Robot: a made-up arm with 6 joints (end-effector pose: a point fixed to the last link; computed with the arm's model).
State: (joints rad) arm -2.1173 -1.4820 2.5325 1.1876 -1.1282 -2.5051
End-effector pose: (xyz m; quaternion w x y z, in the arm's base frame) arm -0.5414 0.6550 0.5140 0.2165 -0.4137 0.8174 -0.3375
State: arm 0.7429 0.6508 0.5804 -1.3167 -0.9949 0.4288
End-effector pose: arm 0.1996 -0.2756 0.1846 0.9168 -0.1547 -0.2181 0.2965
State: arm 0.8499 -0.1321 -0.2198 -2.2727 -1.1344 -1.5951
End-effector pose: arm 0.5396 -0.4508 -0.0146 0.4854 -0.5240 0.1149 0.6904
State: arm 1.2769 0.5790 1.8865 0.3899 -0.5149 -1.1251
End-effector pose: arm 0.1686 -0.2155 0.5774 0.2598 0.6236 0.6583 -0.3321
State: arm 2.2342 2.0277 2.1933 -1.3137 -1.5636 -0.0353
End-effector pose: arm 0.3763 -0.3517 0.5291 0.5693 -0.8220 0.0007 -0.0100
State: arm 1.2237 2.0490 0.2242 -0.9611 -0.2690 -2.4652
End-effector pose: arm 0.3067 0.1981 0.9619 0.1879 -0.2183 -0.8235 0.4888
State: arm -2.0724 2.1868 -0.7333 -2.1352 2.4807 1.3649
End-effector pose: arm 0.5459 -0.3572 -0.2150 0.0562 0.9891 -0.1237 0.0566
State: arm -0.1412 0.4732 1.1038 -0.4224 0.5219 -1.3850
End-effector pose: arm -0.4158 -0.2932 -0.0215 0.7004 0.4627 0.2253 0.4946
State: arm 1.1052 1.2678 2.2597 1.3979 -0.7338 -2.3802
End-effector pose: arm -0.1254 -0.8709 0.9806 0.2721 -0.8658 -0.3766 -0.1857
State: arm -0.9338 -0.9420 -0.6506 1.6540 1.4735 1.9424
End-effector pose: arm -0.2762 -0.1522 0.0001 0.3512 -0.4483 0.7689 0.2906
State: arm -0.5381 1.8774 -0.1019 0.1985 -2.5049 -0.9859
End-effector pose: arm -0.2116 -0.0086 0.0678 0.0607 0.1953 -0.8363 0.5087
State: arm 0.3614 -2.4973 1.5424 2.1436 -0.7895 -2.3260
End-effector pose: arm -0.5567 1.0111 0.7347 0.3060 0.6541 -0.5520 0.4169
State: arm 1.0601 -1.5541 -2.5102 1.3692 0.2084 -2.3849
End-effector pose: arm -0.5899 0.2115 -0.1895 0.8780 -0.1338 0.4562 0.0564
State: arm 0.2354 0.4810 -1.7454 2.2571 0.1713 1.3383
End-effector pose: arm 0.0715 0.1183 0.1743 0.1940 0.7405 0.6392 0.0739
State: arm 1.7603 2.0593 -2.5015 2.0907 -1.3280 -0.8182
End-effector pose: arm -0.0117 -0.3195 1.0117 0.3476 0.6852 0.6330 -0.0952
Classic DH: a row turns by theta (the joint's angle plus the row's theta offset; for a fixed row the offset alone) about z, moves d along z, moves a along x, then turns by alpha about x. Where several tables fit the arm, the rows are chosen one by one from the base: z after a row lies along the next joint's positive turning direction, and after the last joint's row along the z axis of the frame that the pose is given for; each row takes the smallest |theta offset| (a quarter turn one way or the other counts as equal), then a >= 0, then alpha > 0; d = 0 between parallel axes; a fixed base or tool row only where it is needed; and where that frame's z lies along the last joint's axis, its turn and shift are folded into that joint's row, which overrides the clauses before.
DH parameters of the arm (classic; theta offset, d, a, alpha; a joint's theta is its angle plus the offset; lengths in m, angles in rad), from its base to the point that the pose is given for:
base (fixed): 0 0.096 0 -1.5708
joint 1: 0 0.0169 -0.2553 -1.5708
joint 2: 1.5708 -0.0888 0.1111 1.5708
joint 3: 0 0.4251 -0.0618 -1.5708
joint 4: 0 -0.0262 0.0036 1.5708
joint 5: -1.5708 -0.167 0.316 -1.5708
joint 6: -1.5708 0.0179 0.0924 -1.5708
tool (fixed): 0 -0.3798 0 0

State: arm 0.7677 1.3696 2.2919 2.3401 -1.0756 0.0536
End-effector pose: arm -0.1463 -0.4355 0.4989 0.0954 0.6401 0.6415 -0.4119
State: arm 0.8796 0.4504 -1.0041 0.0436 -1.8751 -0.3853
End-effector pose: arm 0.0274 -0.1176 0.2485 0.0369 0.9467 -0.2585 -0.1889
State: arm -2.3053 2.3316 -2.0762 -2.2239 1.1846 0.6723
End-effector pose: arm 0.5409 -0.1471 -0.3156 0.5353 0.7948 -0.0648 0.2787
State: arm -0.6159 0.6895 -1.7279 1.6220 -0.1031 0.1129
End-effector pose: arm -0.0323 -0.3522 0.0707 0.1009 -0.5180 -0.3711 -0.7641
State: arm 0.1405 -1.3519 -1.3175 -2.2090 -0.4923 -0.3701
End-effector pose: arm 0.0520 0.5659 0.2511 0.3004 0.5896 0.0182 -0.7495
